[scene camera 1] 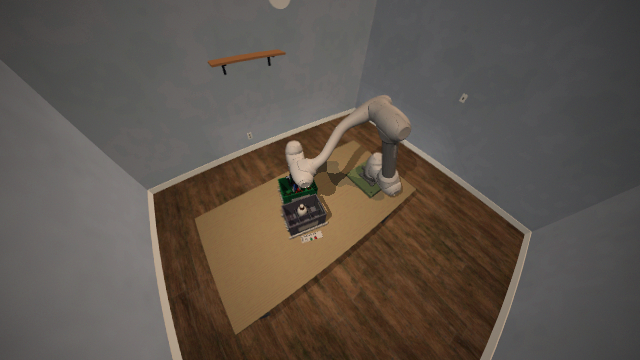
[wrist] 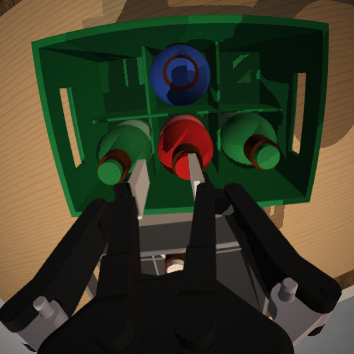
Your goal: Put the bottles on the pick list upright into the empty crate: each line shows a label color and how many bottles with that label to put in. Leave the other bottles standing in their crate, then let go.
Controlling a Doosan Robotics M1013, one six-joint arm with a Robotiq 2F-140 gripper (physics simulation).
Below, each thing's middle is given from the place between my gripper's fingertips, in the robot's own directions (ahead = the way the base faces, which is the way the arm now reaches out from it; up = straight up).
I see my gripper 20 mm past the red bottle (wrist: 181, 134), 10 mm to the right of it and 80 mm above it. Round my hand: blue bottle (wrist: 179, 74) 40 mm behind, 80 mm to the right, 80 mm below.
